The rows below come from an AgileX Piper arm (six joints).
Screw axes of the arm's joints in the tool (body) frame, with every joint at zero. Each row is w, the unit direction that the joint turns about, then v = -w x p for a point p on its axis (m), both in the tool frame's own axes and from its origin. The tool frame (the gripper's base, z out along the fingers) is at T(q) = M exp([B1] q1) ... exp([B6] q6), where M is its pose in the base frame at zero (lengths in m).
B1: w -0.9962 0 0.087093 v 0 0.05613 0
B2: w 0 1 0 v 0.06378 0 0.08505
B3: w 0 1 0 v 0.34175 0 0.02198
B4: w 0 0 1 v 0 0 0
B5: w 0 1 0 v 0.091 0 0
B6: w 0 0 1 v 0 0 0
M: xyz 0.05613 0 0.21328 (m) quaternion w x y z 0.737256 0 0.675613 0
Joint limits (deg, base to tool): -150..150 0..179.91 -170..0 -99.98..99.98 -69.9..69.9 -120..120
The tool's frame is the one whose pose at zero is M.
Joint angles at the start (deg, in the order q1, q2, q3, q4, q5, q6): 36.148 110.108 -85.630 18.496 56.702 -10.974
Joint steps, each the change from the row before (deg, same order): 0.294 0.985 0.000 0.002 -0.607 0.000; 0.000 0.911 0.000 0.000 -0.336 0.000; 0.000 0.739 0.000 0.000 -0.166 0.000; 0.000 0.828 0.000 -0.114 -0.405 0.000; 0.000 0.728 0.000 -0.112 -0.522 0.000; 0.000 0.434 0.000 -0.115 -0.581 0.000; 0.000 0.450 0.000 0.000 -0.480 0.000; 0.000 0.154 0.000 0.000 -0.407 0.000; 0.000 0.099 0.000 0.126 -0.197 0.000; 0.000 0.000 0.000 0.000 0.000 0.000; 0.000 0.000 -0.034 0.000 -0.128 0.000; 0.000 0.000 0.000 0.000 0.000 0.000
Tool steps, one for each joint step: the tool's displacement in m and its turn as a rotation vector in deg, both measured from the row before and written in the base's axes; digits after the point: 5 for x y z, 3 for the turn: 0.00093 0.00303 -0.00670 -0.294 0.292 0.112; 0.00168 0.00112 -0.00631 -0.382 0.454 -0.100; 0.00115 0.00079 -0.00518 -0.361 0.456 -0.049; 0.00161 0.00087 -0.00581 -0.388 0.265 -0.075; 0.00160 0.00082 -0.00509 -0.273 0.087 -0.106; 0.00134 0.00060 -0.00299 -0.074 -0.201 -0.119; 0.00112 0.00065 -0.00310 -0.046 -0.042 -0.136; 0.00072 0.00038 -0.00099 0.096 -0.219 -0.115; 0.00030 0.00034 -0.00061 0.124 -0.018 -0.109; 0.00000 0.00000 0.00000 0.000 0.000 0.000; 0.00026 0.00015 0.00019 0.079 -0.135 -0.036; 0.00000 0.00000 0.00000 0.000 0.000 0.000
